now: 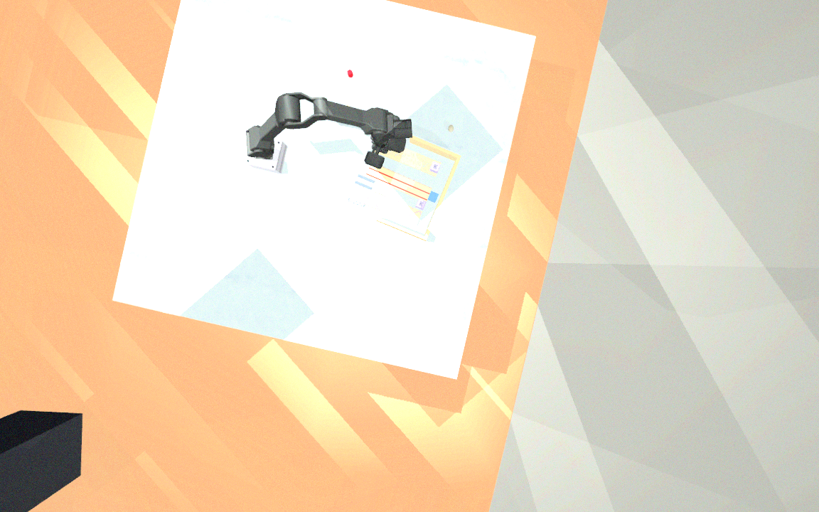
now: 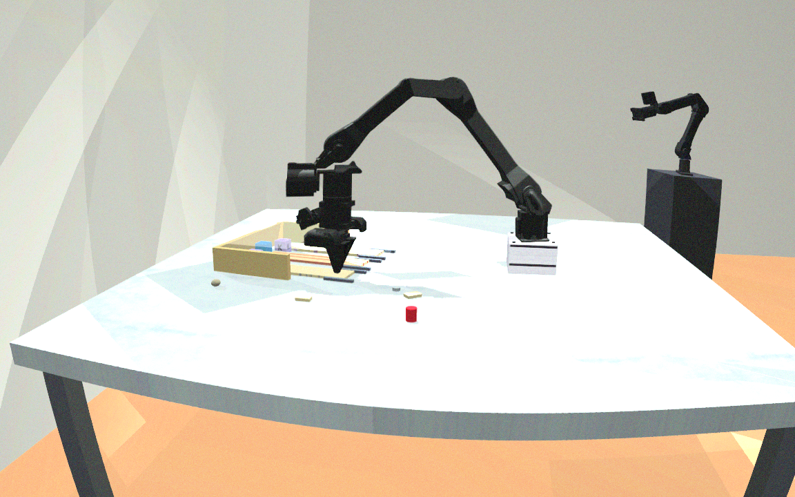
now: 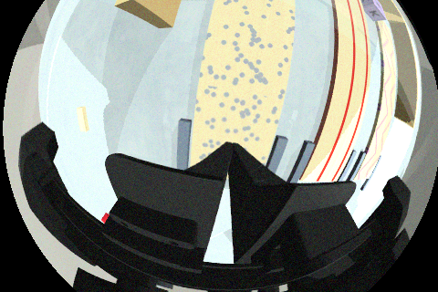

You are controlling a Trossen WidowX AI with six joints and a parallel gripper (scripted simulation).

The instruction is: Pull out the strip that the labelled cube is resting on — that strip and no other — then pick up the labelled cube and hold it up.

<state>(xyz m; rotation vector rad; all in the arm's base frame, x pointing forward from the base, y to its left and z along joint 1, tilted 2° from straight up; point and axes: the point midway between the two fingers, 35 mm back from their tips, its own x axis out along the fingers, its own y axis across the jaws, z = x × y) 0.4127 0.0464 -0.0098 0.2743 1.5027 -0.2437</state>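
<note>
Now: gripper tip 120 mm past the grey disc and 100 mm to the right of it. Also, from my gripper tip: cream dotted strip (90 mm ahead, 30 mm to the right); red cylinder (260 mm to the left, 130 mm behind).
</note>
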